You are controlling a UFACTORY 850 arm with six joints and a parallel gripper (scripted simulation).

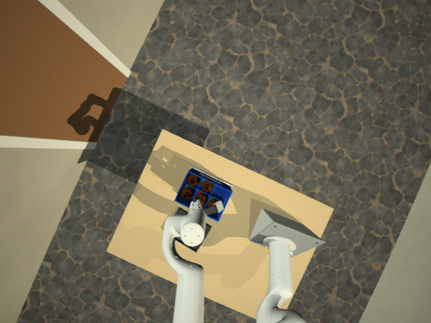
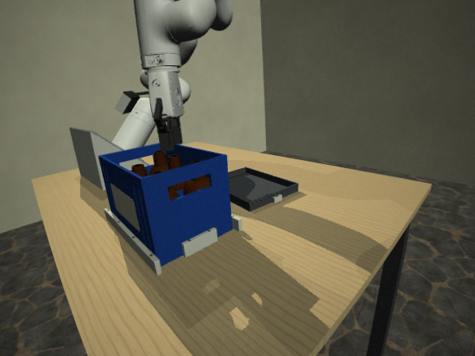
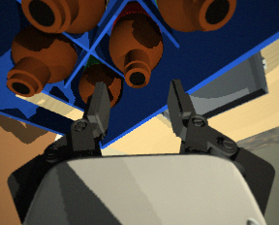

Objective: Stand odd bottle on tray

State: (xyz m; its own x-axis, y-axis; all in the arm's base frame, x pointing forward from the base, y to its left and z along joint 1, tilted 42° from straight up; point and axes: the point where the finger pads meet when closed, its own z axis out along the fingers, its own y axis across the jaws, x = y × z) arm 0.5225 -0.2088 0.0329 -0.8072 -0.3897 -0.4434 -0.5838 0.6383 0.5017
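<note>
Right now the blue crate is 12 cm below my hand and 4 cm to the right of it. The rest, counted from my hand: brown bottle (11 cm below, 8 cm behind, 2 cm to the left); then dark tray (24 cm to the left, 19 cm below, 3 cm ahead).
</note>
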